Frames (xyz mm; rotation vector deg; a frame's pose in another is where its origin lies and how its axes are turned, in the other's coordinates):
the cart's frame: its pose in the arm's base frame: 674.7 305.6 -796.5 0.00 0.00 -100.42
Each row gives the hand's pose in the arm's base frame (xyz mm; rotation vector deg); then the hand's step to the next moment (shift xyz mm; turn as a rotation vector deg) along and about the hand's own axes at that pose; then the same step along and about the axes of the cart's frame.
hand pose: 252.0 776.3 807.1 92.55 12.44 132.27
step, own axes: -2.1 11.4 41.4 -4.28 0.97 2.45
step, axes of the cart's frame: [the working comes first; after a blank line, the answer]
step, axes of the arm's base frame: 37.4 -13.7 16.1 3.47 -2.50 -2.65

6.7 39.3 16.1 1.83 3.86 -2.65
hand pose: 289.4 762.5 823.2 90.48 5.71 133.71
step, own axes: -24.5 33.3 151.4 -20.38 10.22 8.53
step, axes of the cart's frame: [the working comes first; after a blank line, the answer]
step, axes of the arm's base frame: 139.3 -57.1 44.4 12.39 -16.82 -12.49

30.9 147.3 44.4 14.30 15.23 -12.49
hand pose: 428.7 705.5 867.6 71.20 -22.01 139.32
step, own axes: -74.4 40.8 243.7 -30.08 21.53 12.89
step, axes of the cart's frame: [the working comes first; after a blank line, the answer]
step, axes of the arm's base frame: 195.4 -150.7 75.6 15.60 -30.68 -18.70

112.9 219.4 75.6 27.35 20.89 -18.70
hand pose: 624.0 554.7 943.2 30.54 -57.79 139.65
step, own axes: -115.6 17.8 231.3 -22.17 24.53 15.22
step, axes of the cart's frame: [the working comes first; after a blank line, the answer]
step, axes of the arm's base frame: 127.0 -209.7 84.1 7.88 -32.28 -14.86

183.3 162.9 84.1 30.32 13.59 -14.86
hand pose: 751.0 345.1 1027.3 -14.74 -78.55 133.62
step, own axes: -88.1 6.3 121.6 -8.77 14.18 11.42
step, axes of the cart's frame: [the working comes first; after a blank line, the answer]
step, axes of the arm's base frame: 33.0 -137.7 50.3 -0.02 -18.93 -7.08

129.5 57.4 50.3 18.62 3.41 -7.08
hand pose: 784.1 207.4 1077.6 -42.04 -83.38 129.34
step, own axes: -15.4 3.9 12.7 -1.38 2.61 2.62
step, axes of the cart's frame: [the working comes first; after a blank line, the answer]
step, axes of the arm's base frame: 4.7 -19.3 4.3 -0.50 -3.73 -1.18

18.1 8.1 4.3 3.76 0.18 -1.18
